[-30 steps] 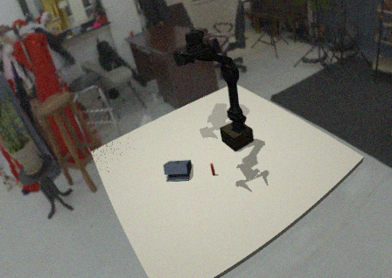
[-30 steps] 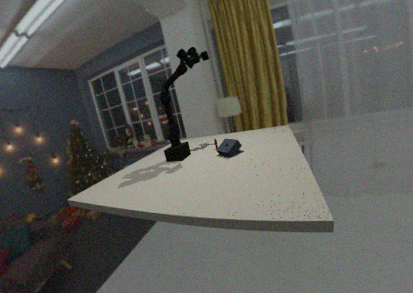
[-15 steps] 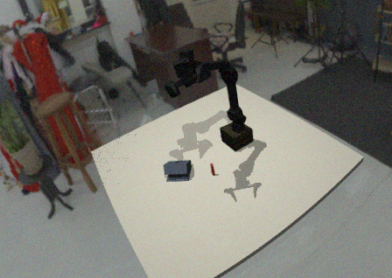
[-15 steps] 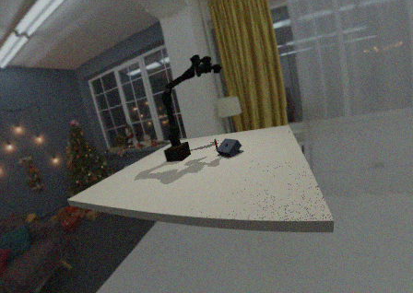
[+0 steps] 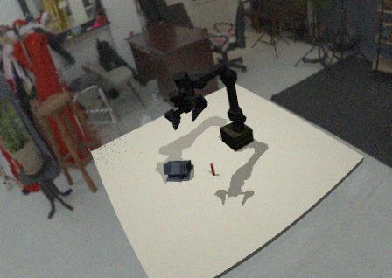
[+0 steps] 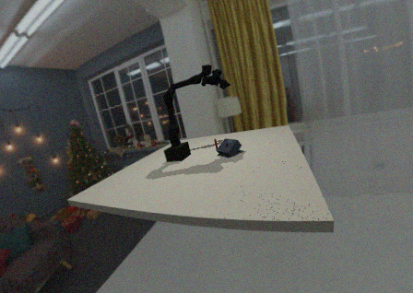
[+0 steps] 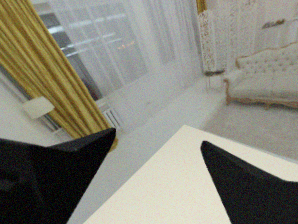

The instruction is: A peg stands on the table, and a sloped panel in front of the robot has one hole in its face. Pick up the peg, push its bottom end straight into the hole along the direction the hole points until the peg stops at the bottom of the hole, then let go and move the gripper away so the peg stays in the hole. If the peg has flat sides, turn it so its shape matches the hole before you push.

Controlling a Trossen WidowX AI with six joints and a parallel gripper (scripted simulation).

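Now: the round red peg 42 cm below my gripper tip, 16 cm behind it and 12 cm to the right of it. From my gripper tip the other things lie so: sloped panel (44 cm below, 28 cm to the right, 5 cm behind).
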